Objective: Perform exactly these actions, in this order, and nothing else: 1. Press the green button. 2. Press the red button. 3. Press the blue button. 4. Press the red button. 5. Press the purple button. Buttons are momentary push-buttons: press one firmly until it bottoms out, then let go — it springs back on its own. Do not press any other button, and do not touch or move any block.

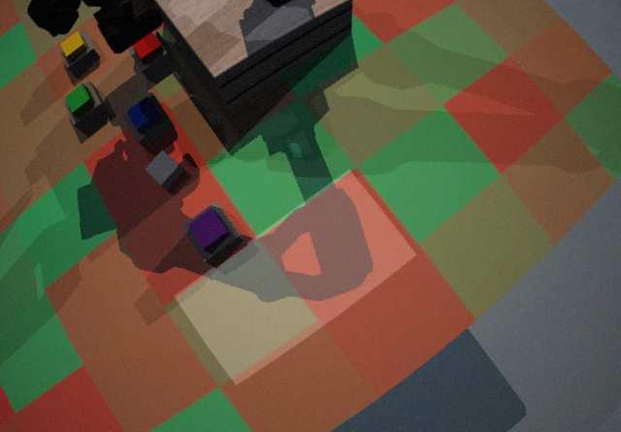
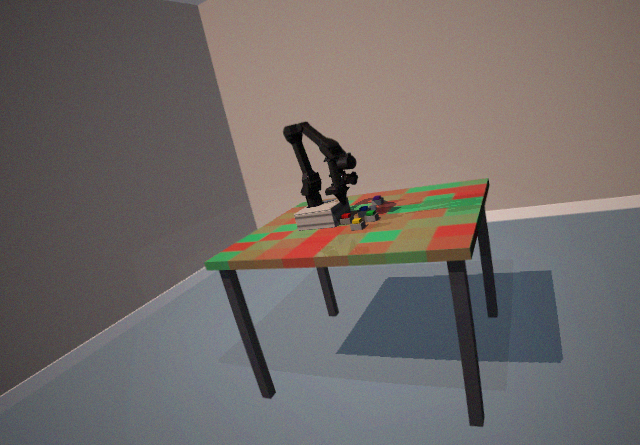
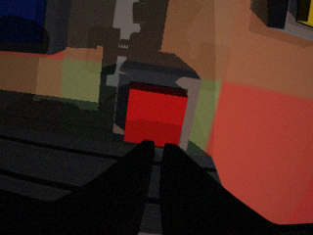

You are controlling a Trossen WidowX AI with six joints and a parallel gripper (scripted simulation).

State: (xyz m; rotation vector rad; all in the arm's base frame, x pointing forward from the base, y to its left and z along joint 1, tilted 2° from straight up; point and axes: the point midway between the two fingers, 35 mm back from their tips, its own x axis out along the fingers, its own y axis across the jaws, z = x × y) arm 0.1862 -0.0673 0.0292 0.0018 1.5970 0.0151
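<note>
Now: gripper tip 5 cm above the red button. The rest, counted from my gripper tip: blue button: 9 cm to the left, 5 cm below, 4 cm ahead; then yellow button: 9 cm to the right, 9 cm ahead, 5 cm below; then green button: 11 cm ahead, 5 cm below.
</note>
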